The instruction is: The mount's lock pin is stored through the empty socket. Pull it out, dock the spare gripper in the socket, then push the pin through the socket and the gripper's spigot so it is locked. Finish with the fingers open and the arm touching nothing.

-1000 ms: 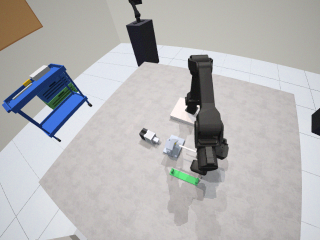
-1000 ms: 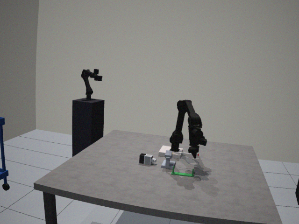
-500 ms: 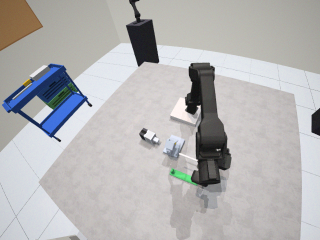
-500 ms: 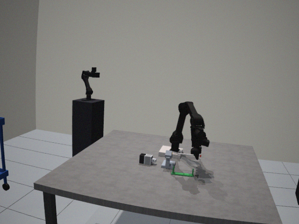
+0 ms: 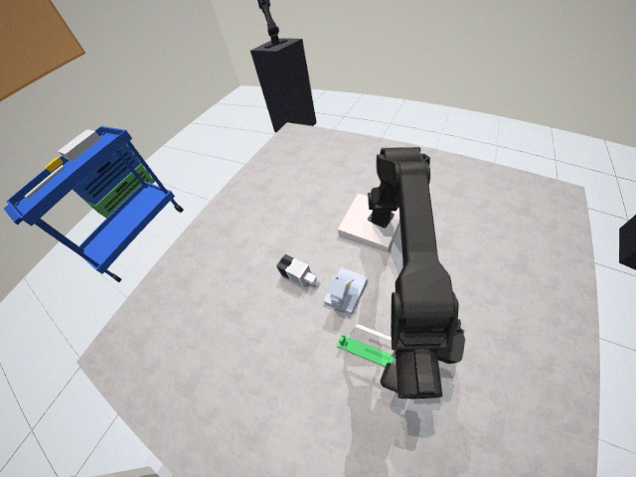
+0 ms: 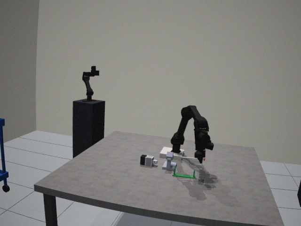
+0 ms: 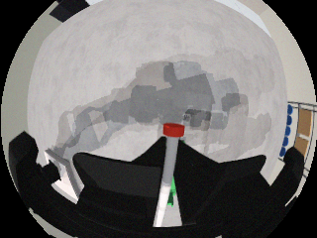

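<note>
The green cradle lies 90 mm to the right of my gripper tip, 70 mm below it and 40 mm ahead of it. Also, from my gripper tip: mount 220 mm to the right, 50 mm behind, 40 mm below; spare gripper 360 mm to the right, 60 mm below, 40 mm behind.
</note>
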